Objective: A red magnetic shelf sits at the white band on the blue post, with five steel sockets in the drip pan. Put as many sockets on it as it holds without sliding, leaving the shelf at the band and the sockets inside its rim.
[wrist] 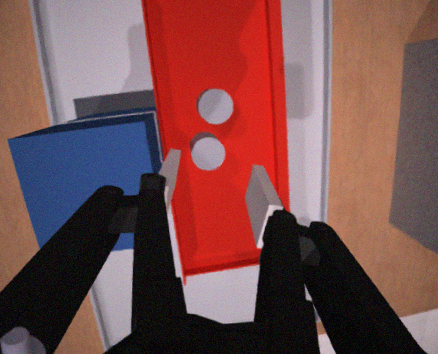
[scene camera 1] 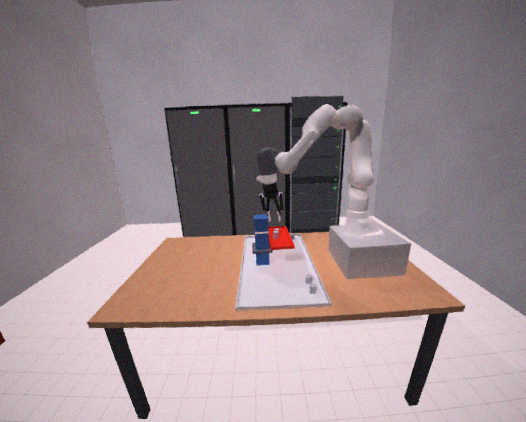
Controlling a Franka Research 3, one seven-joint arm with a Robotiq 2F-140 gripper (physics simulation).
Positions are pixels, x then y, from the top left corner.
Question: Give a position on a socket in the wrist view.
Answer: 215, 106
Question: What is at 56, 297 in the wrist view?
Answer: The gripper.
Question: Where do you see a socket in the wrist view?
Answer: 208, 153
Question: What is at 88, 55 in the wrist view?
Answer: A drip pan.
